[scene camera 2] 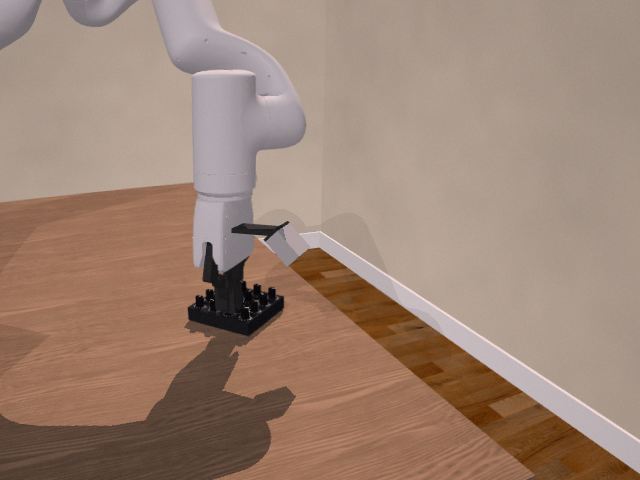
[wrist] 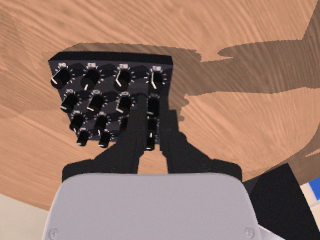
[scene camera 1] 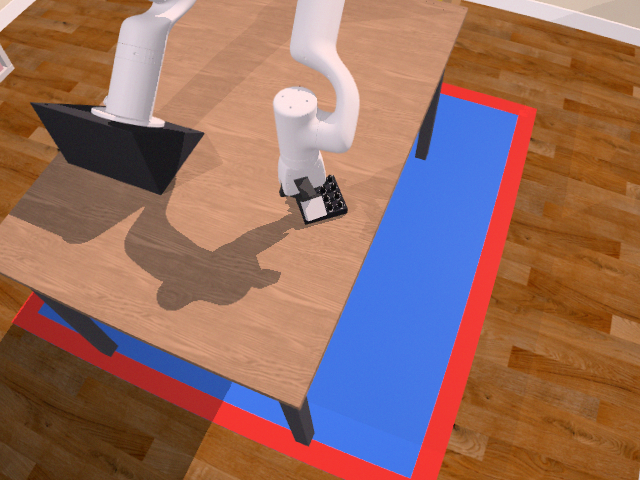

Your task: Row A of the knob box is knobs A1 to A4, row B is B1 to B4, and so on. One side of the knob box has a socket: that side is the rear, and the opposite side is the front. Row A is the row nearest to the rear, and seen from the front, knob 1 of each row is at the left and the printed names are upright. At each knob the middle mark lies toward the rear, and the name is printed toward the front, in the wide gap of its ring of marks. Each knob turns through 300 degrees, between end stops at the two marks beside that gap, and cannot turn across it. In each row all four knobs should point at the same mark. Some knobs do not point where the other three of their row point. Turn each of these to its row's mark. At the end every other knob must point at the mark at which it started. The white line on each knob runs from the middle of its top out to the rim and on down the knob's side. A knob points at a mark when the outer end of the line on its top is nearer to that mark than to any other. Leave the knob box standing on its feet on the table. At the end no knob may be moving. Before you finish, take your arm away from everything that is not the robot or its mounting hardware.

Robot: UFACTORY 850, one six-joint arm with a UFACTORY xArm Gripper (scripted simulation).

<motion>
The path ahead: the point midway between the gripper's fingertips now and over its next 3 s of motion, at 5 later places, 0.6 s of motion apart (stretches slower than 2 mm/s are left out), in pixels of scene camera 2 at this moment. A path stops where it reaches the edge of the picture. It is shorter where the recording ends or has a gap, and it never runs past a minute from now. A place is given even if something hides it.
My gripper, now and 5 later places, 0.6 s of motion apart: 229,309; 228,295; 228,286; 261,265; 262,266; 262,275
</motion>
